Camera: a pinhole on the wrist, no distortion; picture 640 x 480 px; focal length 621.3 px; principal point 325.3 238.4 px. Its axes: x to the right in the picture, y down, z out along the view. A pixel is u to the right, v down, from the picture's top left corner.
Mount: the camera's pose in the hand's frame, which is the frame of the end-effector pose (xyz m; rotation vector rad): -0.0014 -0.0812 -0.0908 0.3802 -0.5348 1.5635
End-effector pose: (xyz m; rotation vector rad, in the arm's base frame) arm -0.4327 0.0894 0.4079 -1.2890 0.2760 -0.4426
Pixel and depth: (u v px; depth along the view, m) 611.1 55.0 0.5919
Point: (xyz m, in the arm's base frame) -0.1189 0.4914 0.7324
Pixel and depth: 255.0 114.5 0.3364
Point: -0.3681 0.1583 0.7421
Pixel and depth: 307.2 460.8 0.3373
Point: -0.5332 0.2473 0.7123
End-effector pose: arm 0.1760 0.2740 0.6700 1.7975 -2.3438 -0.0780
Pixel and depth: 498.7 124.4 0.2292
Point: 0.2925 0.2065 0.5119
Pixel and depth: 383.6 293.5 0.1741
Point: 0.3285 0.2570 0.5809
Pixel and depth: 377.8 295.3 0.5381
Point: 0.4558 0.2502 0.2371
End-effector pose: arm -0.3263 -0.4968 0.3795 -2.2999 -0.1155 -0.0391
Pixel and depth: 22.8 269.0 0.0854
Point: -0.3512 -0.4212 0.5283
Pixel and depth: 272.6 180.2 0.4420
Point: -0.3561 -0.0666 0.4688
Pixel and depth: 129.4 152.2 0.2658
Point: -0.3362 -0.2325 0.5417
